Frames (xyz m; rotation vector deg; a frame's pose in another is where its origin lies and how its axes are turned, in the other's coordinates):
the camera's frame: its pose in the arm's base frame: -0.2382 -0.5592 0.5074 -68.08 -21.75 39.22
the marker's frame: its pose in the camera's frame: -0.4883 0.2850 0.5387 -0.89 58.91 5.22
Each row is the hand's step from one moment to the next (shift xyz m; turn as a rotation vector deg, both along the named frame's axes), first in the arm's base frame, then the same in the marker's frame.
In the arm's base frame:
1: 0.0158 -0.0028 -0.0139 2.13 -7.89 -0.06
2: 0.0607 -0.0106 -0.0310 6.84 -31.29 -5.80
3: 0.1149 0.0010 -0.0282 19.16 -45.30 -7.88
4: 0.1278 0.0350 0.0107 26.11 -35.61 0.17
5: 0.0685 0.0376 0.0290 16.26 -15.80 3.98
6: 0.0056 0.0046 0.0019 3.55 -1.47 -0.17
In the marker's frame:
1: 0.0202 0.0065 0.0013 3.93 -2.09 -6.85
2: 0.0685 0.0044 0.0066 16.39 -2.61 -28.00
3: 0.1121 -0.0159 0.0343 31.67 -7.63 -37.69
4: 0.0992 -0.0503 0.0728 32.07 -15.85 -25.89
5: 0.0390 -0.0450 0.0583 16.78 -12.31 -9.83
6: 0.0030 -0.0030 0.0062 3.57 -1.39 -0.33

